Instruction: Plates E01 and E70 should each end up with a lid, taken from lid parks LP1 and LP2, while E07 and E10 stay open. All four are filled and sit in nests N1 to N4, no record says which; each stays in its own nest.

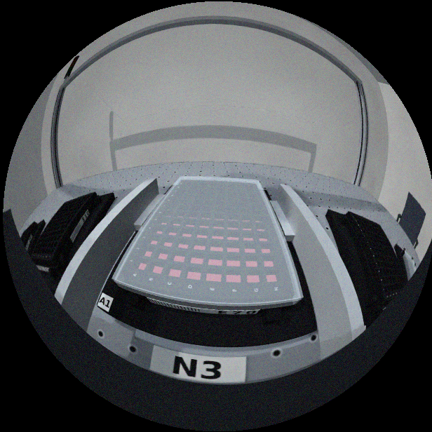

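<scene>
A clear, rectangular lid (207, 250) lies level between the fingers of my gripper (216, 189), which is shut on it with one pad at each long side. Directly under the lid is a dark plate with the label E70 (238, 312) on its near side, partly cut by the lid's edge. Pink-filled wells show through the lid. The plate sits in the nest marked N3 (197, 368), with an A1 tag (104, 302) at its near left corner. The lid is at the plate's top; whether it rests fully on the plate cannot be told.
Black plates (64, 232) stand beyond the left finger; one has a label too small to read. Another black plate (375, 250) stands beyond the right finger. The perforated deck (330, 197) runs behind them to a pale wall (215, 80). A dark blue panel (414, 217) stands at the far right.
</scene>
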